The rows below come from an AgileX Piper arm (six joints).
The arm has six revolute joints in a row. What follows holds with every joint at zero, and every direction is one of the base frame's. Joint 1 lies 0.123 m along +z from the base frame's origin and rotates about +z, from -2.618 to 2.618 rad. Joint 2 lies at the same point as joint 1 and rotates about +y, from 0 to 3.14 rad. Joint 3 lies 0.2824 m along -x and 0.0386 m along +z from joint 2 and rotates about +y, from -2.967 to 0 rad. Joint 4 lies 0.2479 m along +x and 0.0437 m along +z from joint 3 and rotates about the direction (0.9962, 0, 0.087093), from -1.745 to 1.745 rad. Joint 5 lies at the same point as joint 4 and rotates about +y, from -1.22 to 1.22 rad. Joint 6 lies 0.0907 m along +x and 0.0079 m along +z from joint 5 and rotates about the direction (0.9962, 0, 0.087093), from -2.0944 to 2.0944 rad. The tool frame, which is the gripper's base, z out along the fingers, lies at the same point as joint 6; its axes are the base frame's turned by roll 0, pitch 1.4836 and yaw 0 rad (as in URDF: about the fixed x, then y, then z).
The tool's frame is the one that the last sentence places.
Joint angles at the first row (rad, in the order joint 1, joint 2, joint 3, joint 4, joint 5, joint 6):
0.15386, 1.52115, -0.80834, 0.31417, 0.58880, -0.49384
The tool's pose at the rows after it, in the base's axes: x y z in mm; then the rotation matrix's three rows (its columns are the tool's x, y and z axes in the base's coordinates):
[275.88 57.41 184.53], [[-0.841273 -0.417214 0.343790], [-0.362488 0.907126 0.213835], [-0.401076 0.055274 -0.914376]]
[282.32 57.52 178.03], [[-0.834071 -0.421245 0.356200], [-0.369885 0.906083 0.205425], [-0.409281 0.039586 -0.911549]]
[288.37 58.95 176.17], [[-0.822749 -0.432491 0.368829], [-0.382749 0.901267 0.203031], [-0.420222 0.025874 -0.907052]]
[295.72 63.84 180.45], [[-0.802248 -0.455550 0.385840], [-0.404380 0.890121 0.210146], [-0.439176 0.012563 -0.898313]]
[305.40 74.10 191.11], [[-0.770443 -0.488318 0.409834], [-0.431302 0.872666 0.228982], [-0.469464 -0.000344 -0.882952]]
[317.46 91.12 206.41], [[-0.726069 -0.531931 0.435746], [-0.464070 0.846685 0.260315], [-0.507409 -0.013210 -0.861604]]
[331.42 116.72 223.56], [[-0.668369 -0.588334 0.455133], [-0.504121 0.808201 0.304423], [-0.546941 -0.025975 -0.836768]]
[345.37 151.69 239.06], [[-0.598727 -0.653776 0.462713], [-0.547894 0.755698 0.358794], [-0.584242 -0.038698 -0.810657]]
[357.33 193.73 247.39], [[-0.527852 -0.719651 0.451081], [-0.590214 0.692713 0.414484], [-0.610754 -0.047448 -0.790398]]
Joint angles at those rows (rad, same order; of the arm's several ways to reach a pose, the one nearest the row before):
0.15387, 1.56479, -0.81083, 0.31417, 0.53901, -0.50630
0.15407, 1.59684, -0.81687, 0.31418, 0.50063, -0.52022
0.15747, 1.61804, -0.83211, 0.31378, 0.48055, -0.53447
0.16988, 1.63074, -0.86489, 0.31313, 0.47871, -0.54869
0.19606, 1.64029, -0.92065, 0.31241, 0.49041, -0.55705
0.23807, 1.65632, -1.00200, 0.31167, 0.51192, -0.56070
0.29778, 1.69011, -1.11123, 0.31095, 0.54071, -0.56251
0.37400, 1.74726, -1.24366, 0.31044, 0.57038, -0.56353
0.45821, 1.83085, -1.38854, 0.31049, 0.59877, -0.56412

